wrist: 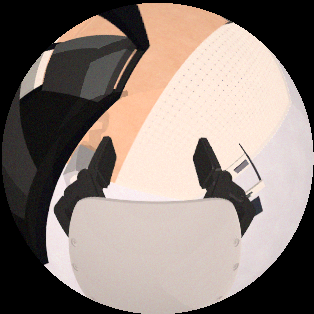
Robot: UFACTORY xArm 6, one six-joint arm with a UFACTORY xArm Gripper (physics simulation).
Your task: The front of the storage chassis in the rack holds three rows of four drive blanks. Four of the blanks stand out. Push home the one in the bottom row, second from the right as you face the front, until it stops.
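Places are measured from the arm's base along level axes (x ahead, y left, z up), in centimetres.
Pixels of known places: gripper, fingertip midpoint: (154, 146).
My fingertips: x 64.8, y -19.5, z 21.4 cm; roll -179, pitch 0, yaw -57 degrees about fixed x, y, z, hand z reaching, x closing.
Behind a point stands the place of what it marks.
The black rack (36, 215) fills the left side of the wrist view, steeply tilted and cut off by the view's edge. Dark grey panels (70, 62) {y 18.3, x 64.6, z -5.5 cm} and a pale strip show inside its frame. The storage chassis front and its rows of drive blanks cannot be made out, so the bottom-row blank does not show. My gripper (154, 146) {y -19.5, x 64.8, z 21.4 cm} is open with nothing between its fingers. It is to the right of the rack's black frame in the view, apart from it, and its fingers point toward the pale dotted board.
A cream board with rows of small holes (215, 85) runs from centre to upper right. An orange-tan surface (172, 37) {y -9.9, x 91.0, z -18.9 cm} lies between it and the rack. A small pale framed object (256, 188) stands behind the right finger. Grey shapes (77, 161) {y 1.8, x 11.1, z -5.4 cm} show by the left finger.
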